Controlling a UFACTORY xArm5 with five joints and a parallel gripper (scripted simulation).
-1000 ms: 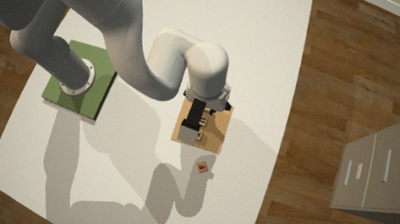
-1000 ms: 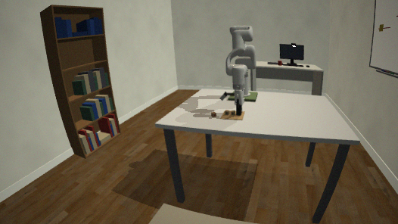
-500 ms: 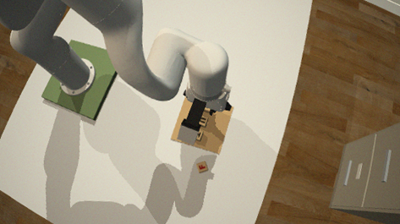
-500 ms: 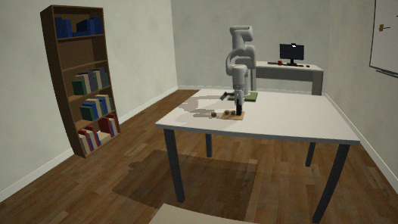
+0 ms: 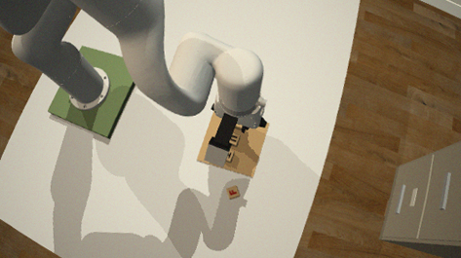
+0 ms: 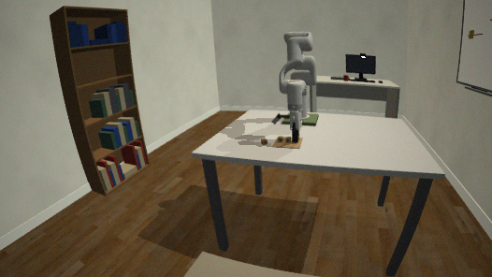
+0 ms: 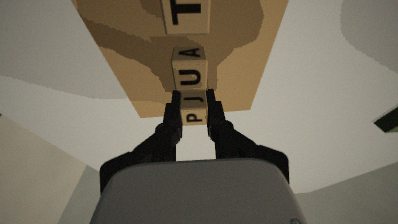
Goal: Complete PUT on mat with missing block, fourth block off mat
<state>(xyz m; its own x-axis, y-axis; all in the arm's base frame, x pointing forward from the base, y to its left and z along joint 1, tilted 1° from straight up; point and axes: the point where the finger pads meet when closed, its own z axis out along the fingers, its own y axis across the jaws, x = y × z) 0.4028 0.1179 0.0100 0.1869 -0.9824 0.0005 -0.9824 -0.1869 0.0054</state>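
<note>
Now: the wooden block 10 mm below my hand. Also, from my hand: mat (10 mm ahead, 40 mm to the right, 30 mm below); then F block (70 mm ahead, 150 mm to the right, 20 mm below).
</note>
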